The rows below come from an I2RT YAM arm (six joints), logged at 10 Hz.
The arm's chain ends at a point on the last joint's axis. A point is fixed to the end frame.
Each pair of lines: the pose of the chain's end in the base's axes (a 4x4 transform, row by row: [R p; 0 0 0 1], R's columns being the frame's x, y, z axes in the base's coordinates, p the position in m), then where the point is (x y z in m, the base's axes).
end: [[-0.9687 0.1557 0.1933 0.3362], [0.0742 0.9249 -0.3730 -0.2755], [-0.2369 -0.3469 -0.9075 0.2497], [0 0 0 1]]
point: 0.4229 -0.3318 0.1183
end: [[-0.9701 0.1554 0.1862 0.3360], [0.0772 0.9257 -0.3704 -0.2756], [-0.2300 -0.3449 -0.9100 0.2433], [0 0 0 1]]
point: 0.4216 -0.3317 0.1111
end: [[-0.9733 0.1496 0.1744 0.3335], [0.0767 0.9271 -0.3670 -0.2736], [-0.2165 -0.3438 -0.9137 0.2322], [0 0 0 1]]
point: 0.4174 -0.3291 0.0987
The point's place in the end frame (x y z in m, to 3 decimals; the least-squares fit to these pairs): -0.057 0.007 0.157
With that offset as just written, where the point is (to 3 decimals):
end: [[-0.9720 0.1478 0.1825 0.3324], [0.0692 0.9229 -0.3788 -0.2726], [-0.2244 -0.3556 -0.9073 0.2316], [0 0 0 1]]
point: 0.417 -0.330 0.099
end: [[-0.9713 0.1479 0.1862 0.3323], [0.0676 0.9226 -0.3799 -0.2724], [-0.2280 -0.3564 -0.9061 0.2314], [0 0 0 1]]
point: 0.418 -0.329 0.100
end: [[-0.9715 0.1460 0.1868 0.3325], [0.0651 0.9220 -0.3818 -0.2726], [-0.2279 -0.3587 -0.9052 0.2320], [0 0 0 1]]
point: 0.418 -0.330 0.100
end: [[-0.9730 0.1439 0.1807 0.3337], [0.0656 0.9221 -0.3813 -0.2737], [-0.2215 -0.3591 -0.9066 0.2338], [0 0 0 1]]
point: 0.419 -0.331 0.102
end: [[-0.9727 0.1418 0.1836 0.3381], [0.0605 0.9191 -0.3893 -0.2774], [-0.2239 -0.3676 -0.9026 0.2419], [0 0 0 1]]
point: 0.423 -0.336 0.110
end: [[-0.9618 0.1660 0.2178 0.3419], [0.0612 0.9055 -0.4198 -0.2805], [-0.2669 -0.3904 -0.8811 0.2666], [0 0 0 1]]
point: 0.432 -0.344 0.141
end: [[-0.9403 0.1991 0.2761 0.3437], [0.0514 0.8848 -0.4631 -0.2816], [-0.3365 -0.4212 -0.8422 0.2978], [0 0 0 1]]
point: 0.442 -0.351 0.182
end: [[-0.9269 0.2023 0.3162 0.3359], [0.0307 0.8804 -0.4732 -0.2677], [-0.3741 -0.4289 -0.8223 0.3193], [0 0 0 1]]
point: 0.440 -0.338 0.209
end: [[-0.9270 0.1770 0.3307 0.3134], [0.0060 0.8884 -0.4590 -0.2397], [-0.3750 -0.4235 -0.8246 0.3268], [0 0 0 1]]
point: 0.419 -0.306 0.216
